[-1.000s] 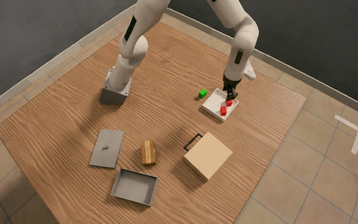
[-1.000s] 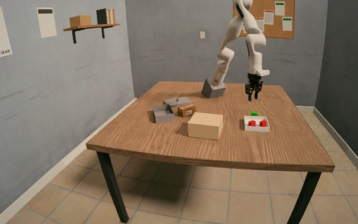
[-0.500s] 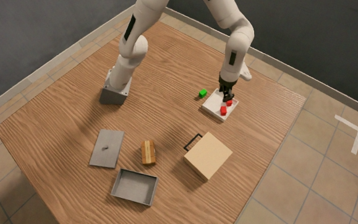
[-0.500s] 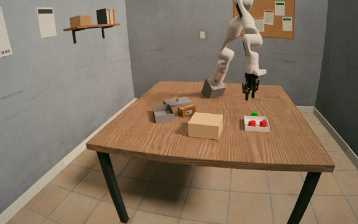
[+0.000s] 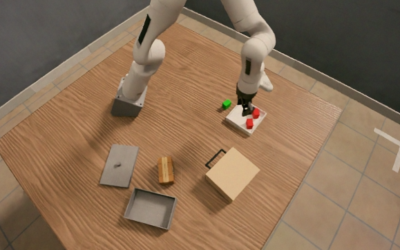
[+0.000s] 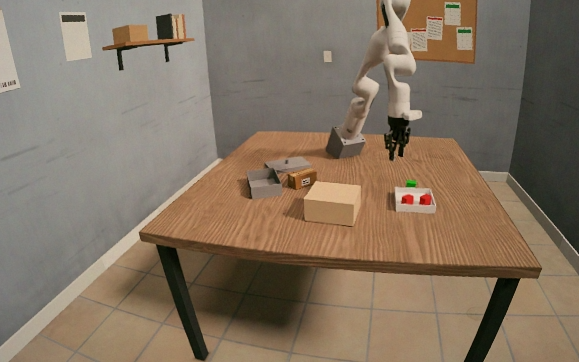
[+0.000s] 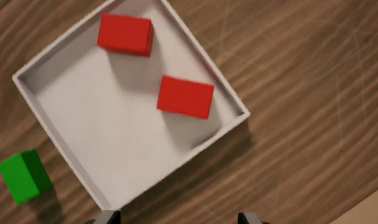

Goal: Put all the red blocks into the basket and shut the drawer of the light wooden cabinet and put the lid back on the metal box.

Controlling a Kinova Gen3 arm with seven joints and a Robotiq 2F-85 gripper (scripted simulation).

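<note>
My hand is 170 mm past the grey lid, 540 mm to the left of it and 170 mm above it. Also, from my hand: white basket (20 mm behind, 80 mm to the left, 170 mm below); green block (130 mm behind, 50 mm to the left, 170 mm below); light wooden cabinet (160 mm ahead, 180 mm to the right, 150 mm below).
</note>
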